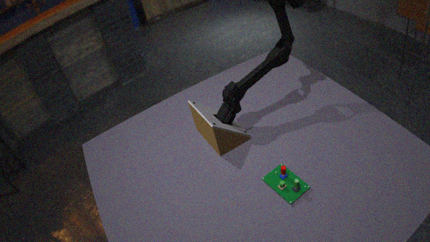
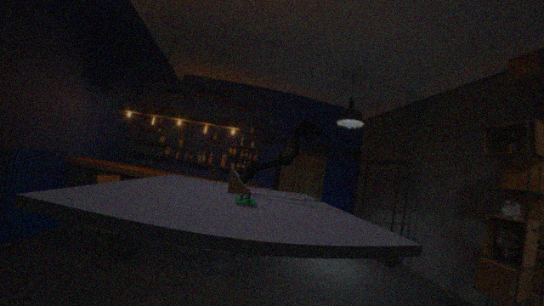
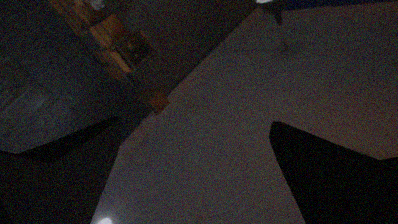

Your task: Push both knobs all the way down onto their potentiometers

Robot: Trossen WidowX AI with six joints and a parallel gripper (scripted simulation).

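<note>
The red knob is 410 mm ahead of my gripper tip, 560 mm to the right of it and 540 mm below it. Also, from my gripper tip: green knob 480 mm ahead, 570 mm to the right, 540 mm below.
</note>
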